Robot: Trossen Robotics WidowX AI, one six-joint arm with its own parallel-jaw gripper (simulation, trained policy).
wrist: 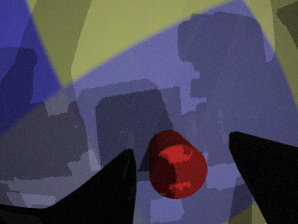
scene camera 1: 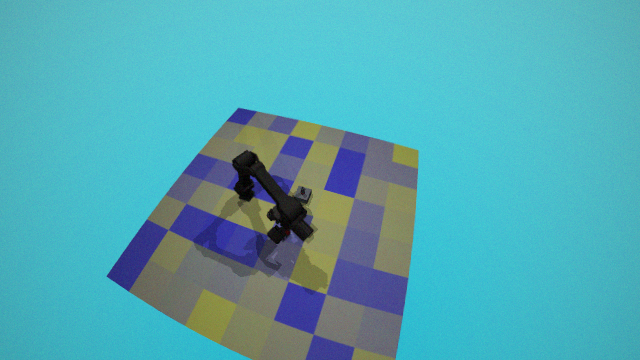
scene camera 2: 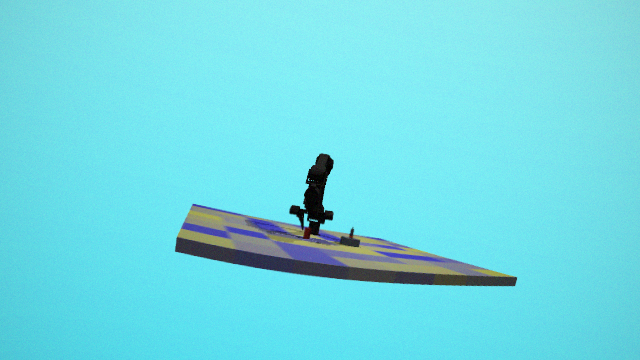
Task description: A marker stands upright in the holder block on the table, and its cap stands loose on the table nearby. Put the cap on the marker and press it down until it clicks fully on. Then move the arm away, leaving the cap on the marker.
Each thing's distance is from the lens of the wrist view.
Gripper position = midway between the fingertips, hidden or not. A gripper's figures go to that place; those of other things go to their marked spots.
my gripper (wrist: 183,149): 0.10 m
red cap (wrist: 177,169): 0.09 m
